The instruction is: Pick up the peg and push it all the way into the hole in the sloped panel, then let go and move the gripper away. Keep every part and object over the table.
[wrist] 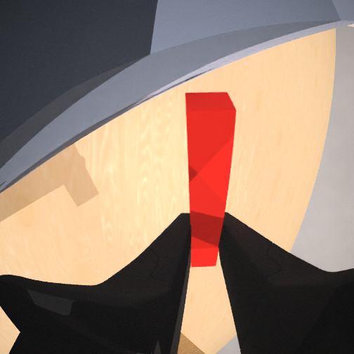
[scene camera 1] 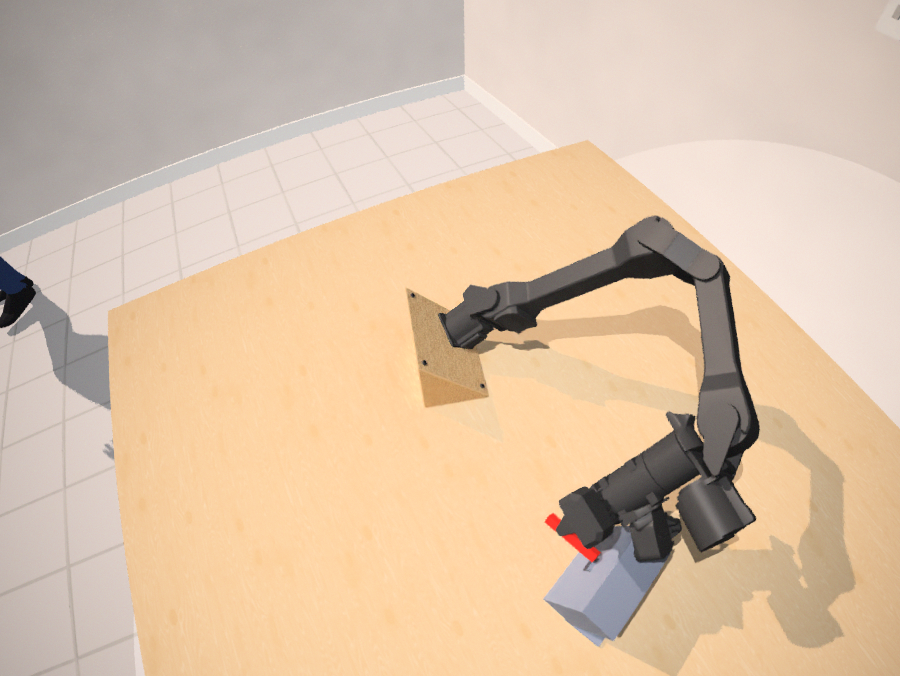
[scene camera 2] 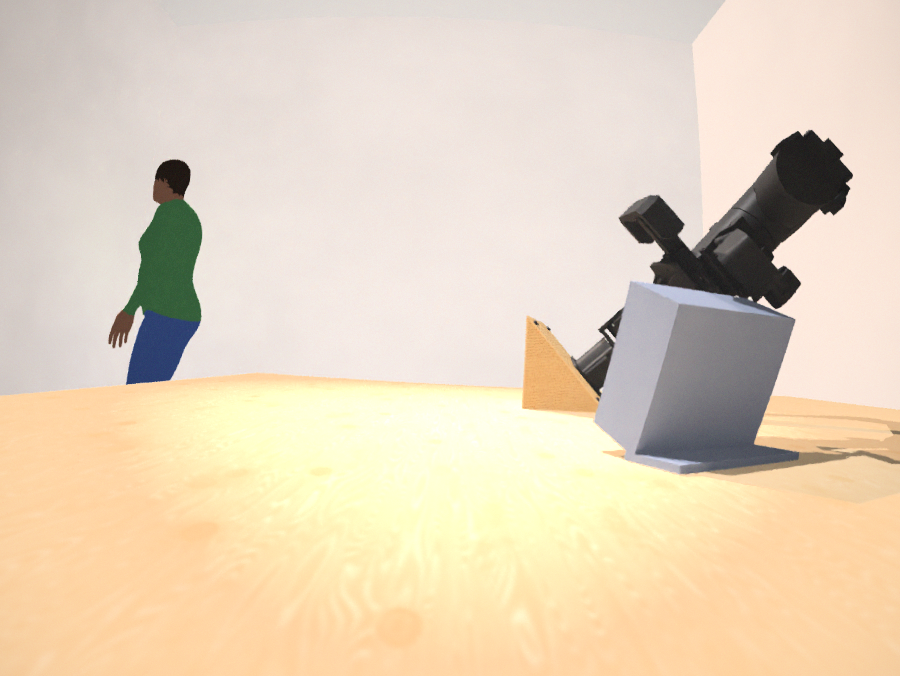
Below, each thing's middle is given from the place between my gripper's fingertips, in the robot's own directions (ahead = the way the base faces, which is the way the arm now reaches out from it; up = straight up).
Labels:
My hand is 1 cm short of the red peg (wrist: 210, 116), 1 cm to the right of it and 1 cm below it. The rest, counted from my hand: thin base plate (scene camera 2: 709, 459) 10 cm ahead, 4 cm to the left, 8 cm below.

